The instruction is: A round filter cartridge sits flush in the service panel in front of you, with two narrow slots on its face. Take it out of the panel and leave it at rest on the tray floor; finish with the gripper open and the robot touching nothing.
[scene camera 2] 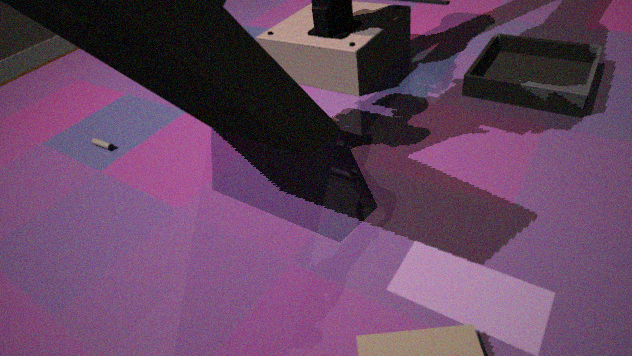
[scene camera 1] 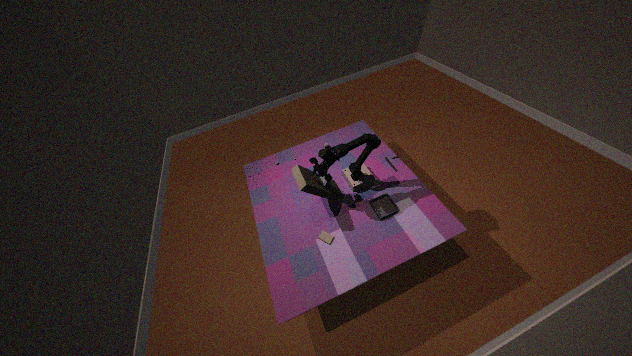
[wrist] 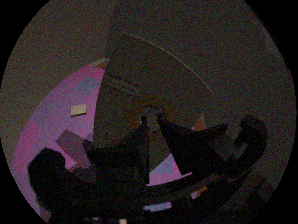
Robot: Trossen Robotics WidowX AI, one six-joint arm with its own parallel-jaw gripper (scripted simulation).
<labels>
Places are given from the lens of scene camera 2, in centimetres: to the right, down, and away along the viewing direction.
service panel [scene camera 2: 208, 65]: -9, -9, 34
dark tray [scene camera 2: 555, 76]: 34, -14, 58
The marked spots on the service panel and the dark tray are 50 cm apart.
</labels>
